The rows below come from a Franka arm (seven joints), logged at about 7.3 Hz.
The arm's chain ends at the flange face. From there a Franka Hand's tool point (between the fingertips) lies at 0.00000 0.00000 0.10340 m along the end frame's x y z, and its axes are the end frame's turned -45 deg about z.
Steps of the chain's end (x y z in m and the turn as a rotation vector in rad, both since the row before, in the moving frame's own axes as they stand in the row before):
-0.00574, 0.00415, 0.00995, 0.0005, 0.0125, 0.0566
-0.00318, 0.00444, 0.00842, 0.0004, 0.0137, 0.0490
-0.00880, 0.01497, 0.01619, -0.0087, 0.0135, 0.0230
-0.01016, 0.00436, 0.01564, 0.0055, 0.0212, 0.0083
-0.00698, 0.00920, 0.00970, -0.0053, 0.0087, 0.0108
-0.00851, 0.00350, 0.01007, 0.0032, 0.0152, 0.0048
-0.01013, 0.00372, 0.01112, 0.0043, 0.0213, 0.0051
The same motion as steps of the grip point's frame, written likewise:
-0.00607, -0.00022, 0.00994, -0.0085, 0.0092, 0.0566
-0.00438, 0.00189, 0.00841, -0.0094, 0.0100, 0.0490
-0.01648, 0.00599, 0.01618, -0.0157, 0.0034, 0.0230
-0.00832, -0.00295, 0.01562, -0.0111, 0.0189, 0.0083
-0.01120, 0.00259, 0.00969, -0.0099, 0.0024, 0.0108
-0.00715, -0.00266, 0.01006, -0.0085, 0.0130, 0.0048
-0.00793, -0.00328, 0.01110, -0.0120, 0.0181, 0.0051

